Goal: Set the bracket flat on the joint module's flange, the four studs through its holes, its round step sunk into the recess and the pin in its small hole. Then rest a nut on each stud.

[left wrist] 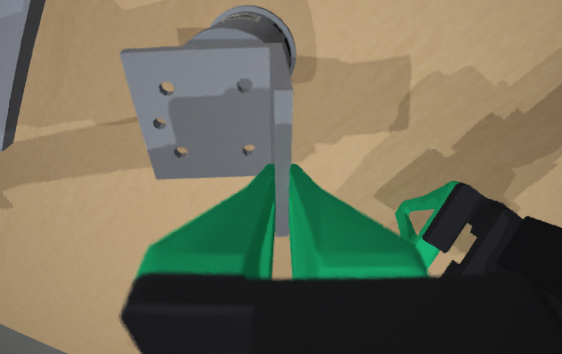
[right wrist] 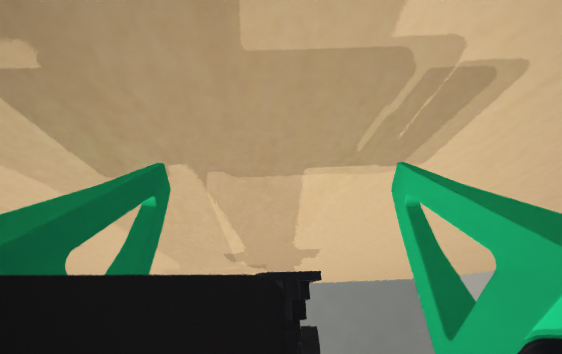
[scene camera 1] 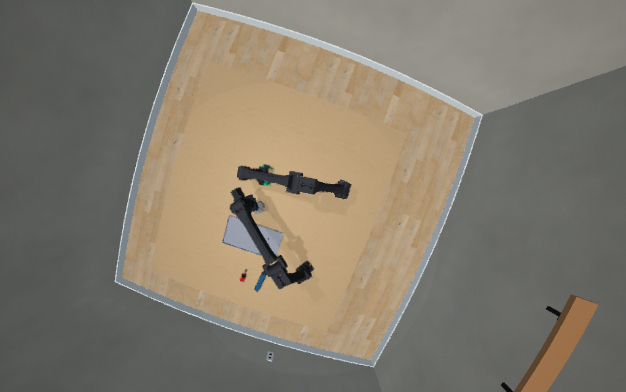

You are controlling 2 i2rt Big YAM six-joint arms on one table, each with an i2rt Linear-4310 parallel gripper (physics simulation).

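Frame: origin at the left arm's base, x ahead, y left, z up, level; millimetres.
Seen in the pictures: left gripper, between the fingertips: (left wrist: 282, 177) (scene camera 1: 255, 202); right gripper, between the fingertips: (left wrist: 436, 232) (right wrist: 280, 175); left arm's base, origin of its link: (scene camera 1: 304, 269); right arm's base, origin of its link: (right wrist: 285, 274).
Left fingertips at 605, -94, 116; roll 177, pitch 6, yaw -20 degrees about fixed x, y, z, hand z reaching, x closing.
Observation:
Offsets run from my left fingertips to a thing's top centre, as dx, dy, dz. "spot": to the spot under its first point.
In the left wrist view my left gripper (left wrist: 282, 177) is shut on the upright wall of the grey L-shaped bracket (left wrist: 209, 112). The bracket's flat plate has four stud holes and a small pin hole. It hangs over the round grey joint module {-28, +23, -41} (left wrist: 258, 31), whose body shows behind the plate's top edge. The table shows through three holes and grey through the upper right one. In the scene view the left gripper (scene camera 1: 257, 206) and the module {spot: -46, +0, -32} (scene camera 1: 261, 207) sit together. My right gripper (right wrist: 280, 175) is open and empty over bare table; it also shows in the scene view (scene camera 1: 265, 174).
A grey tray (scene camera 1: 251, 235) lies under the left arm. A red and black tool {-342, +481, -81} (scene camera 1: 243, 275) and a blue tool {spot: -454, +403, -76} (scene camera 1: 260, 281) lie near the left arm's base.

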